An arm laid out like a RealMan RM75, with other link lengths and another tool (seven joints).
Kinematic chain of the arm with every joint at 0, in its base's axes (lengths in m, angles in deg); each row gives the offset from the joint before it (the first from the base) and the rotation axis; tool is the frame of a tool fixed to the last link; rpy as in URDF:
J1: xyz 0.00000 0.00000 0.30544 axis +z
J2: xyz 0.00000 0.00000 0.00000 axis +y
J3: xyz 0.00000 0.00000 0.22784 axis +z
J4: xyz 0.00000 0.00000 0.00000 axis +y
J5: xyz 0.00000 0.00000 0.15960 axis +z
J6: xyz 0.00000 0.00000 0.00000 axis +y
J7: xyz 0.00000 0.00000 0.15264 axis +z
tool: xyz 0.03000 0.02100 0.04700 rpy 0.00 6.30 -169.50
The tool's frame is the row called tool.
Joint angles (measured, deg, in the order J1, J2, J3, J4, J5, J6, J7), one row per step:
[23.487, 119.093, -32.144, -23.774, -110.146, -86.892, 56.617]
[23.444, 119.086, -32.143, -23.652, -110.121, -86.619, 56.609]
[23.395, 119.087, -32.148, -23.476, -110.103, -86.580, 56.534]
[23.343, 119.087, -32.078, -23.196, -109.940, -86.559, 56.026]
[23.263, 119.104, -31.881, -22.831, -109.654, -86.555, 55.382]
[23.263, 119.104, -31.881, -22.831, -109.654, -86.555, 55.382]
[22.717, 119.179, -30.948, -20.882, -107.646, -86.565, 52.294]
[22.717, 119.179, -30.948, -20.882, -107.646, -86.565, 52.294]
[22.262, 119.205, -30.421, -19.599, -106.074, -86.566, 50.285]
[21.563, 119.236, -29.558, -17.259, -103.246, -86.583, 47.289]
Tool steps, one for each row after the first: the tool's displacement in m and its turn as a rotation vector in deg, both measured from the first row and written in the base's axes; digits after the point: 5 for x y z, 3 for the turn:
[0.00086, 0.00014, -0.00030, 0.055, -0.094, -0.278]
[0.00102, -0.00035, -0.00072, 0.010, -0.030, -0.379]
[0.00108, -0.00044, -0.00097, 0.264, 0.005, -0.257]
[0.00097, -0.00025, -0.00104, 0.718, 0.167, -0.174]
[0.00097, -0.00025, -0.00104, 0.718, 0.167, -0.174]
[0.00013, 0.00121, -0.00041, 3.335, 1.373, -0.185]
[0.00013, 0.00121, -0.00041, 3.335, 1.373, -0.185]
[0.00001, 0.00237, 0.00062, 5.244, 2.175, -0.393]
[-0.00052, 0.00459, 0.00276, 8.403, 3.782, -1.208]

